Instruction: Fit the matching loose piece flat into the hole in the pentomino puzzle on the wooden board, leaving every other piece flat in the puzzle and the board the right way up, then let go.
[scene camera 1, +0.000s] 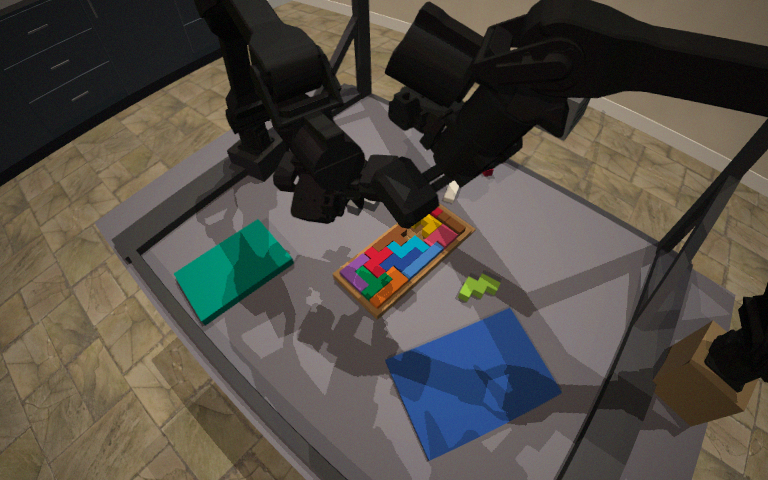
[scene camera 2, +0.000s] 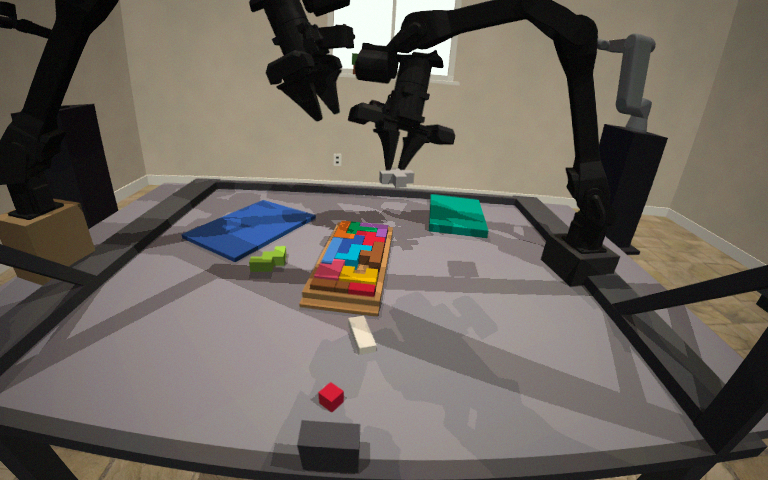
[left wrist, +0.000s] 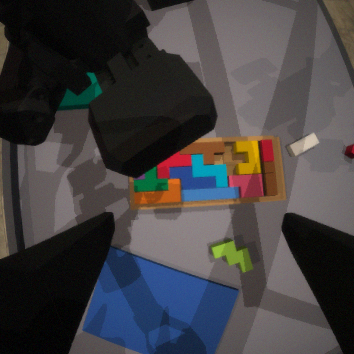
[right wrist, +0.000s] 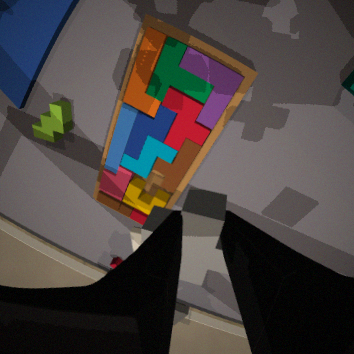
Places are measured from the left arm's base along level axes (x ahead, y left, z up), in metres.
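Pixels of known places: left gripper, fingertip midpoint: (scene camera 1: 425, 191) (scene camera 2: 329, 116) (left wrist: 199, 220); right gripper, fingertip midpoint: (scene camera 1: 355, 205) (scene camera 2: 393, 173) (right wrist: 200, 218); left arm's base, origin of the base link: (scene camera 1: 728, 363) (scene camera 2: 36, 210); right arm's base, origin of the base link: (scene camera 1: 256, 143) (scene camera 2: 583, 244).
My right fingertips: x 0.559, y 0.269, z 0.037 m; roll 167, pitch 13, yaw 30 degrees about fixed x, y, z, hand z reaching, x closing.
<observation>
Ahead of a thing's pixels: the offset from my right fingertips to its top centre. "spot": to the spot under its first point.
The wooden board {dy -0.077, dx -0.046, dz -0.135 m} (scene camera 1: 353, 296) (scene camera 2: 339, 309) (left wrist: 282, 170) (right wrist: 200, 48) lies flat, colored pieces in it; the hole {spot: dy -0.116, dx -0.018, dz -0.145 m} (left wrist: 230, 156) (right wrist: 155, 181) shows bare wood between the yellow and brown pieces. My right gripper (scene camera 2: 395, 168) (right wrist: 200, 218) is shut on a grey piece with short arms (scene camera 2: 397, 178), held roughly level high above the table; its offset from the hole is hard to tell. My left gripper (scene camera 2: 327, 116) (left wrist: 199, 220) is open and empty, high up. A lime-green zigzag piece {dy -0.121, dx -0.191, dz -0.132 m} (scene camera 1: 479, 286) (scene camera 2: 268, 260) (left wrist: 234, 255) (right wrist: 54, 121) lies beside the board.
A blue slab {dy -0.001, dx -0.297, dz -0.142 m} (scene camera 1: 472, 384) (scene camera 2: 249, 229) and a teal slab {dy +0.209, dx +0.129, dz -0.133 m} (scene camera 1: 198, 283) (scene camera 2: 457, 215) lie on opposite sides of the board. A white block {dy -0.256, dx +0.014, dz -0.139 m} (scene camera 2: 362, 335) (left wrist: 303, 144), a red cube {dy -0.366, dx +0.009, dz -0.132 m} (scene camera 2: 331, 396) and a dark grey box {dy -0.435, dx +0.031, dz -0.094 m} (scene camera 2: 329, 447) are beyond its yellow end.
</observation>
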